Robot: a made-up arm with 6 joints.
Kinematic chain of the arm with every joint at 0, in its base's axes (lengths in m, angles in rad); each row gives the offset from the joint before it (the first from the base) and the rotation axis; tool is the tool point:
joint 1: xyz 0 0 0.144 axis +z
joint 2: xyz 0 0 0 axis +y
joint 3: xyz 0 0 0.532 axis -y
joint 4: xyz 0 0 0 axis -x
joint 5: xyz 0.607 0 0 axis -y
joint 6: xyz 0 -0.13 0 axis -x
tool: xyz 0 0 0
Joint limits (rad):
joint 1: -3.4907..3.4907
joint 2: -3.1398..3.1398
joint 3: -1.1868..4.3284
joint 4: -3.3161..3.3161
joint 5: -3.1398..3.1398
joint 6: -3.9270..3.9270
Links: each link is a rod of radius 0.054 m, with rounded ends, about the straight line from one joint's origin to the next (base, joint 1, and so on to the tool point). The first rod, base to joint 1, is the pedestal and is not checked.
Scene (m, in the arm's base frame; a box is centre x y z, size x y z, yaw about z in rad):
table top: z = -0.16
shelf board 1: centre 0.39 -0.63 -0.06 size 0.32 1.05 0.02 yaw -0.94
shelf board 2: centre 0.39 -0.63 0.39 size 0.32 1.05 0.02 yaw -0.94
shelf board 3: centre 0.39 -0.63 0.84 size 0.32 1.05 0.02 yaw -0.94
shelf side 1: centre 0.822 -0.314 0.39 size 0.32 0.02 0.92 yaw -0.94
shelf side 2: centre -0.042 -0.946 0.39 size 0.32 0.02 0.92 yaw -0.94
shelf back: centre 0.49 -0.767 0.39 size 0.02 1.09 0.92 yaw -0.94
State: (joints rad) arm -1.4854 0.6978 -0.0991 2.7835 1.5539 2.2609
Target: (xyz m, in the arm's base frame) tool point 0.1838 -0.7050 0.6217
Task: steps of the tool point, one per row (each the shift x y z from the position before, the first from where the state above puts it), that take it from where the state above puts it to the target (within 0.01 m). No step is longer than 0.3 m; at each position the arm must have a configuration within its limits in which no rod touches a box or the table.
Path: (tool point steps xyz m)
1: -0.1036 0.0833 0.0064
2: -0.0754 0.1041 0.0002
3: -0.0430 0.1167 -0.0066
4: 0.0113 -0.0549 0.2215
5: 0.0416 0.0551 0.2508
6: 0.0636 -0.1170 0.0153
7: 0.0999 -0.1069 -0.0153

